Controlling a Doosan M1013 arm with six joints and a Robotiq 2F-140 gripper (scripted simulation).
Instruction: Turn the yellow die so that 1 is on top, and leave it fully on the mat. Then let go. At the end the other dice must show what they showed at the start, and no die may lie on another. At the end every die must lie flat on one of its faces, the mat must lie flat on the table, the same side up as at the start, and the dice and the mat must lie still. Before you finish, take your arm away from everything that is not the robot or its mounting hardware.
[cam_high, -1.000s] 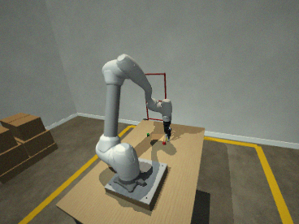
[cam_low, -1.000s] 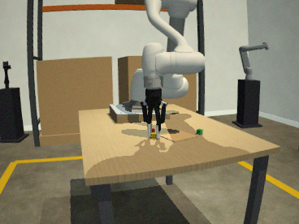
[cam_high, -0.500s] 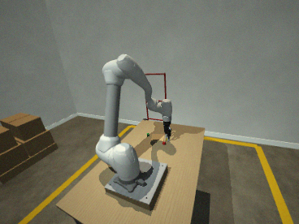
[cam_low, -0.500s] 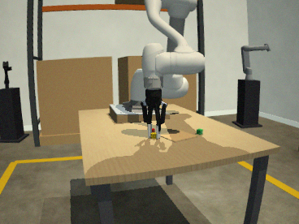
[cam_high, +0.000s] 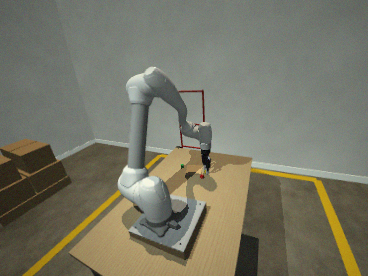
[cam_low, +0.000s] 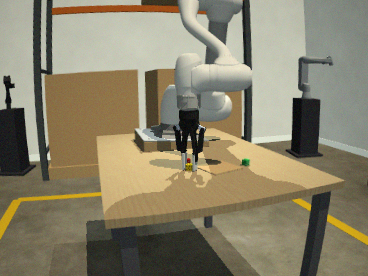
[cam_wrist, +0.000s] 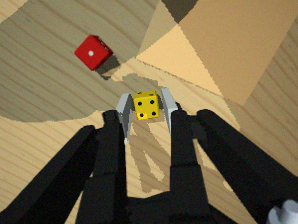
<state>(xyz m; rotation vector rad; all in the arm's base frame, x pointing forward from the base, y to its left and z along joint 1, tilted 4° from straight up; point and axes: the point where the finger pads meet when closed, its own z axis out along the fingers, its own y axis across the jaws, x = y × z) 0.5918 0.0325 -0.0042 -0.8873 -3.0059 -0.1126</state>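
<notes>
Now: the yellow die 20 mm below my hand. Also, from my hand: green die 30 mm behind, 240 mm to the left, 20 mm below; then tan mat 10 mm behind, 120 mm to the left, 30 mm below; then red die 80 mm behind, 20 mm below.
</notes>
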